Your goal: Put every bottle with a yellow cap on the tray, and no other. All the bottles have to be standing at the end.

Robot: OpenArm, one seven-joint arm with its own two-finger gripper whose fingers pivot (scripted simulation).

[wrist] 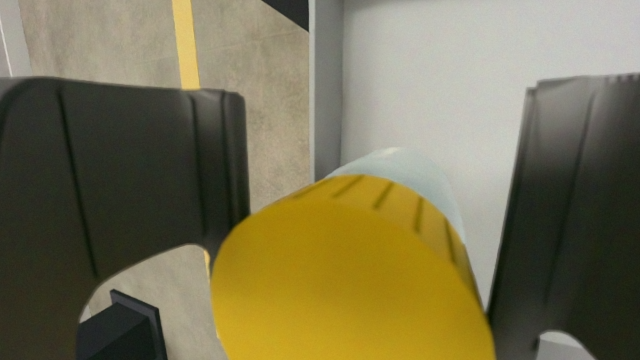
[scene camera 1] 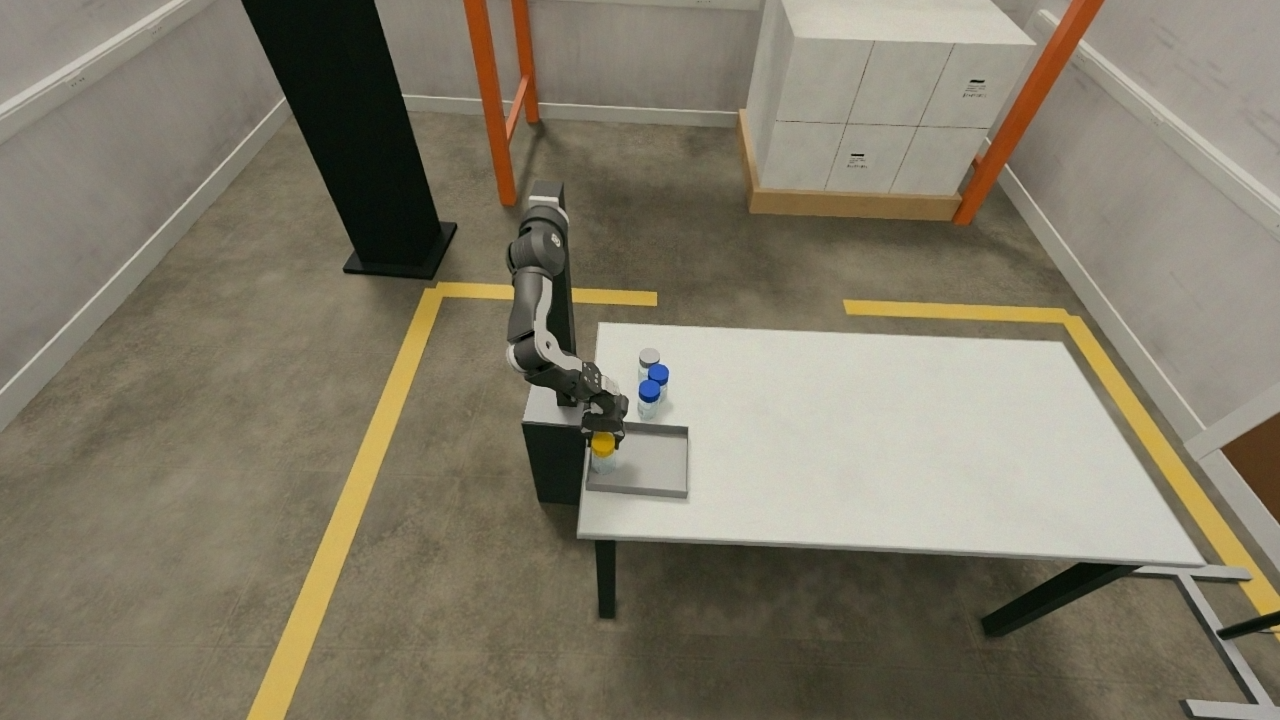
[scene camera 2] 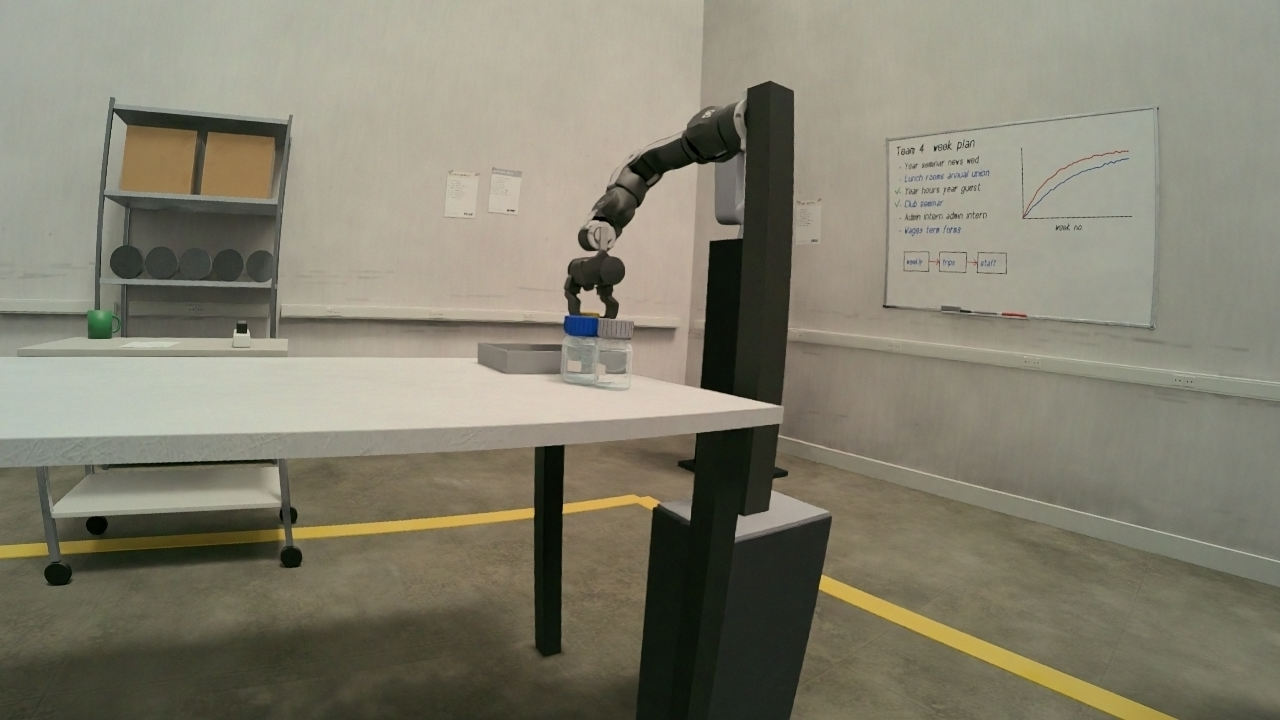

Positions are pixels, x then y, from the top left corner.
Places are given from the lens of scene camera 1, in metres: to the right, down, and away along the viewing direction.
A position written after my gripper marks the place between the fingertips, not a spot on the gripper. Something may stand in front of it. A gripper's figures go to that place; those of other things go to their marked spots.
my gripper (scene camera 1: 604, 439): -0.08, 0.19, 1.31
grey tray (scene camera 1: 651, 455): 0.03, 0.24, 1.39
yellow-capped bottle (scene camera 1: 603, 452): -0.08, 0.21, 1.27
black pedestal (scene camera 1: 556, 453): -0.27, 0.30, 1.82
The marked spots on the black pedestal and the grey tray are 0.53 m apart.
